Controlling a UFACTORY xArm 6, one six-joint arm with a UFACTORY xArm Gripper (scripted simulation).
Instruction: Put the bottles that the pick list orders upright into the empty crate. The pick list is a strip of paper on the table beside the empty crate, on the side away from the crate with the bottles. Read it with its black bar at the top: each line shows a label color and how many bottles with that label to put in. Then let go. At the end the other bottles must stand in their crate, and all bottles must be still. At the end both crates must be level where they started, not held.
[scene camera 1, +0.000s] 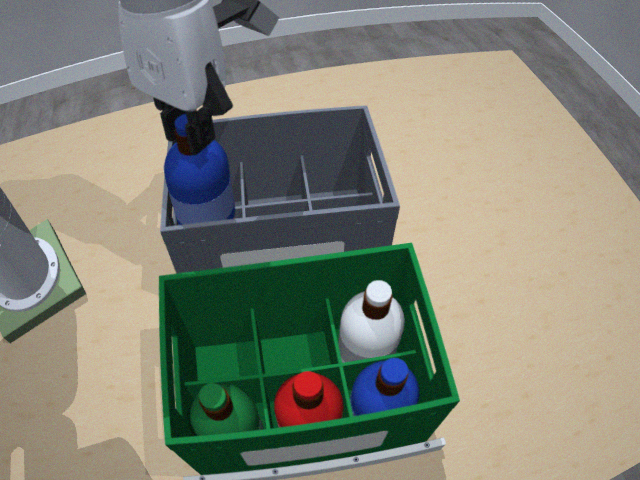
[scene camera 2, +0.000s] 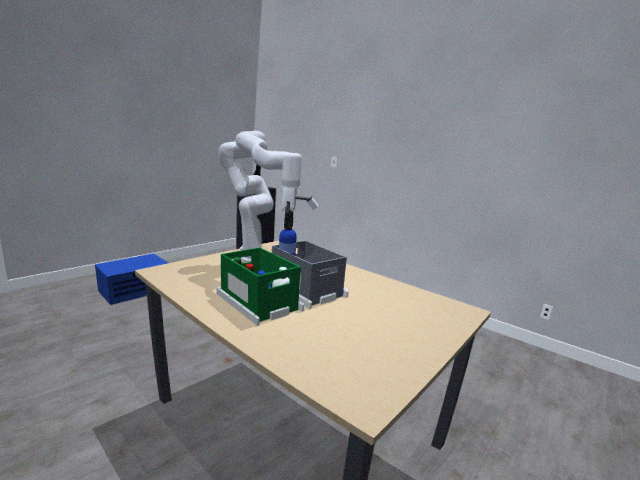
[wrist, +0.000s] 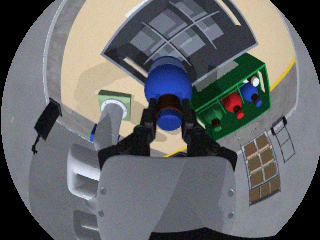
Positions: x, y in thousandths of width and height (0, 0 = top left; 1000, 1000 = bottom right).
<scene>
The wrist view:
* my gripper: 530, 448
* green crate: 711, 331
</scene>
